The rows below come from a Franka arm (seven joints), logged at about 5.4 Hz.
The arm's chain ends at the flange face. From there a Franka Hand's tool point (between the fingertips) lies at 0.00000 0.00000 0.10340 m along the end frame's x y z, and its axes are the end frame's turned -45 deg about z.
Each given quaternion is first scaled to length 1.
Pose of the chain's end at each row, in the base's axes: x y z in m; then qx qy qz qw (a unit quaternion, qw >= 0):
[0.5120 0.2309 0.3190 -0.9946 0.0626 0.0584 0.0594]
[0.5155 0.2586 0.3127 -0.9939 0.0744 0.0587 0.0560]
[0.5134 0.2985 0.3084 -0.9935 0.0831 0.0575 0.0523]
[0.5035 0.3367 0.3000 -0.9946 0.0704 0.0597 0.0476]
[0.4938 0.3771 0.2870 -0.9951 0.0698 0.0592 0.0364]
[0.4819 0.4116 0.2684 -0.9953 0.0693 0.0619 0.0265]
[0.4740 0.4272 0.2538 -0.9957 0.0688 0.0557 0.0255]
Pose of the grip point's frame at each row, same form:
[0.5008 0.2439 0.2170 -0.9428 -0.3228 0.0312 0.0772]
[0.5043 0.2710 0.2107 -0.9467 -0.3116 0.0328 0.0742]
[0.5025 0.3102 0.2062 -0.9497 -0.3034 0.0331 0.0703]
[0.4919 0.3474 0.1978 -0.9458 -0.3156 0.0369 0.0668]
[0.4821 0.3854 0.1846 -0.9461 -0.3163 0.0408 0.0563]
[0.4695 0.4179 0.1659 -0.9461 -0.3169 0.0470 0.0482]
[0.4629 0.4332 0.1512 -0.9463 -0.3175 0.0417 0.0449]

